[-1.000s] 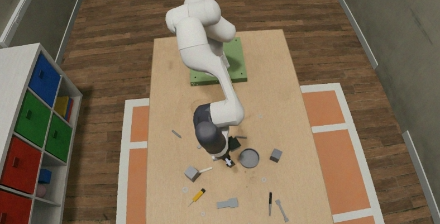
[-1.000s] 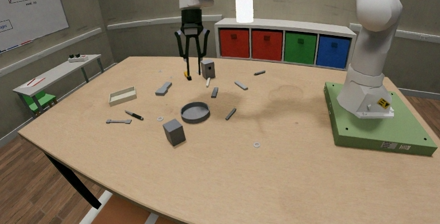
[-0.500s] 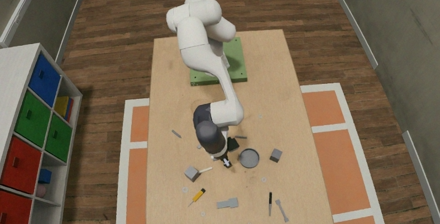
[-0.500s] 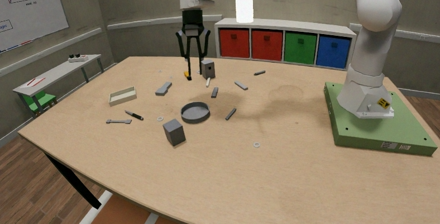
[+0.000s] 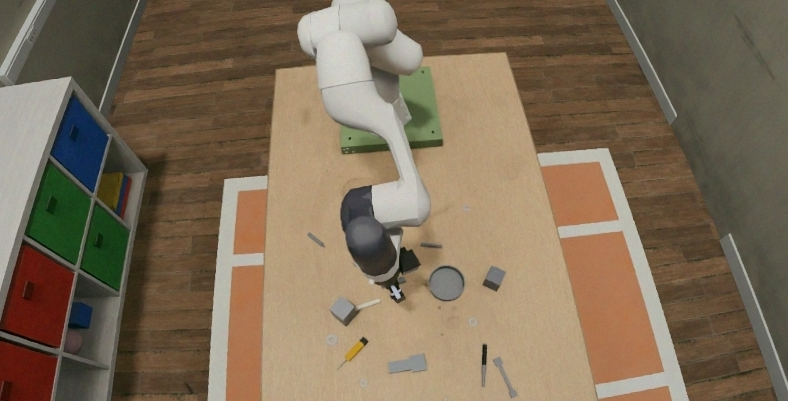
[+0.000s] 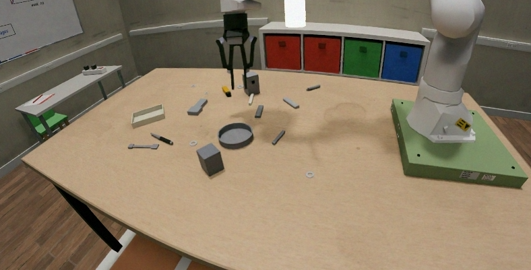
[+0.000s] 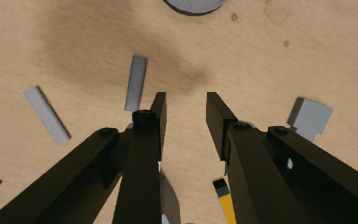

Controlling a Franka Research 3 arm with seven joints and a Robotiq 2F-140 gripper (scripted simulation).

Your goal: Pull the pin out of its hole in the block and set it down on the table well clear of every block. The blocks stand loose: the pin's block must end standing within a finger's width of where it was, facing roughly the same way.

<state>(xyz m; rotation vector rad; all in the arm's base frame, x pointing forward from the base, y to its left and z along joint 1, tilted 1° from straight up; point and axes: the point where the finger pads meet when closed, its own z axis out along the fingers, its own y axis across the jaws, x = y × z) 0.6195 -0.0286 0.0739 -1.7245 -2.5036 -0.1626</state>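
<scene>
Right now the cream pin is 12 cm below my hand and 8 cm to the right of it. Round my hand: lighter bar 15 cm behind, 12 cm below, 8 cm to the right; then yellow utility knife 13 cm to the right, 13 cm ahead, 12 cm below; then round grey dish 15 cm to the left, 11 cm below, 4 cm behind.
</scene>
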